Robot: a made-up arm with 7 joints.
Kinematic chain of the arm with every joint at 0, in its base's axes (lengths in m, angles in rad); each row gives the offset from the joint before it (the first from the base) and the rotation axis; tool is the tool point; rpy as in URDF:
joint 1: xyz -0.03 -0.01 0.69 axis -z
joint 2: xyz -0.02 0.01 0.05 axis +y
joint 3: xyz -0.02 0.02 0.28 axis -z
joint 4: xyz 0 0.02 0.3 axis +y
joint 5: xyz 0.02 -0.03 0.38 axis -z
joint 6: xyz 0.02 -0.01 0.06 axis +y
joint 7: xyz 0 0 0.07 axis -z
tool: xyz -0.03 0 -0.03 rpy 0.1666 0.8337 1.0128
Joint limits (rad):
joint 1: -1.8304..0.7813
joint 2: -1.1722..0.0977
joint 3: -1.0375..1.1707
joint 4: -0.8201..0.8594
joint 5: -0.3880..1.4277
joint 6: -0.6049..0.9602
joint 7: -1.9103..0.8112
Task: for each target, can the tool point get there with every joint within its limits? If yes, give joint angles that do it. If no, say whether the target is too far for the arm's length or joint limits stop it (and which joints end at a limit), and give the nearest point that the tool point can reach.
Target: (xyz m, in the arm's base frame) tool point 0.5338 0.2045 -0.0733
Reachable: no: joint limits stop it (at a limit: joint 1, joint 2, joint 4, joint 6) | nearest point 0.4121 -0.8688 0.8227 | short by 1.403 m
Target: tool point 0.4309 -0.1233 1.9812
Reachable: no: too far | nearest point 0.2670 -0.0762 1.7277 | short by 0.306 m
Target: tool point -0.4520 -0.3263 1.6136
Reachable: yes | joints -0.9628 -0.7277 -0.6710 0.5540 -0.2409 -0.1239 -0.9795
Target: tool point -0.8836 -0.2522 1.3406
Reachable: yes | joints -0.3004 -0.7901 0.1821 -0.3454 0.8664 0.3473 -0.7020
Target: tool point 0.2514 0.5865 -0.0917
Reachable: no: joint limits stop it (at a limit: joint 1, joint 2, joint 4, joint 6) | nearest point -0.5409 0.8310 0.7986 | short by 1.217 m
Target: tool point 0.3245 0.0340 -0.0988
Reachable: no: joint limits stop it (at a limit: joint 1, joint 2, joint 4, joint 6) | nearest point 0.3415 -0.9086 0.7737 | short by 1.285 m
